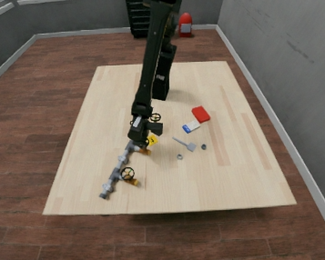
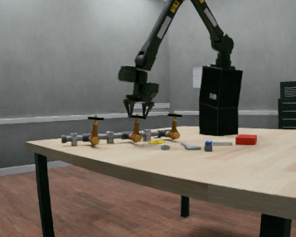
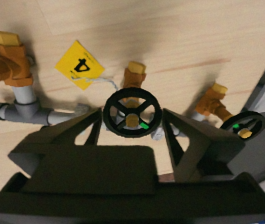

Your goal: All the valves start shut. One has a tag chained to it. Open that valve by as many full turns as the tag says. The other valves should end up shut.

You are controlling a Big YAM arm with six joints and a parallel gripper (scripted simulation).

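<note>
Now: the yellow tag 12 cm below my hand, 9 cm behind it and 3 cm to the left of it. Round my hand: blue-and-white block: 30 cm to the left, 18 cm behind, 11 cm below; then grey flat tool: 25 cm to the left, 11 cm below, 5 cm behind; then grey part: 36 cm to the left, 11 cm below, 2 cm behind.
</note>
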